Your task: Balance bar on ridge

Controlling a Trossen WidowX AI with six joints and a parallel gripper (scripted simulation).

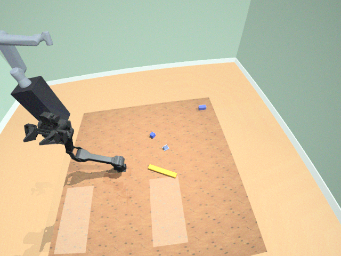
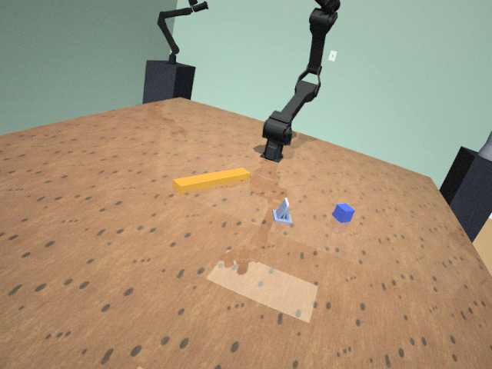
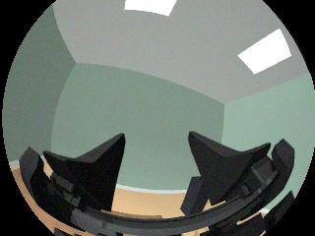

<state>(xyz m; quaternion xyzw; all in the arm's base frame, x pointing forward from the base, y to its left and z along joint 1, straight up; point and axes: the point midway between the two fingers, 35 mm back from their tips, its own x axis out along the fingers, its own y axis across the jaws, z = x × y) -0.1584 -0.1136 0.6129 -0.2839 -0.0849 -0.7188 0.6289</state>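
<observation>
The yellow bar lies 620 mm below my gripper tip, 460 mm ahead of it and 80 mm to the left of it. Also, from my gripper tip: blue cube 610 mm below, 410 mm ahead, 400 mm to the left.
</observation>
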